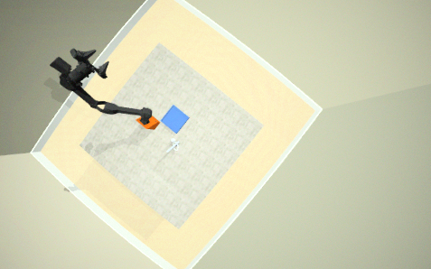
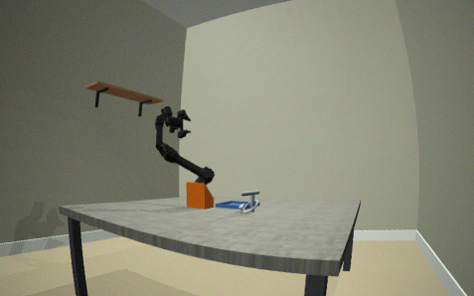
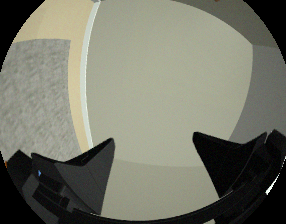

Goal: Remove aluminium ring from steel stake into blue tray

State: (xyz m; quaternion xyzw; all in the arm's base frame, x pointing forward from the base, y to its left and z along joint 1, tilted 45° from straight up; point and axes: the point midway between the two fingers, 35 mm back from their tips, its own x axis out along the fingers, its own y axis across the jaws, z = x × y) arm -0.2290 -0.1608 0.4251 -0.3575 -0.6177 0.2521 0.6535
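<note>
Right now my gripper tip is 57 cm short of the aluminium ring, 47 cm above it and 21 cm to the left of it. From my gripper tip the other things lie so: blue tray: 50 cm below, 40 cm ahead, 4 cm to the right.
</note>
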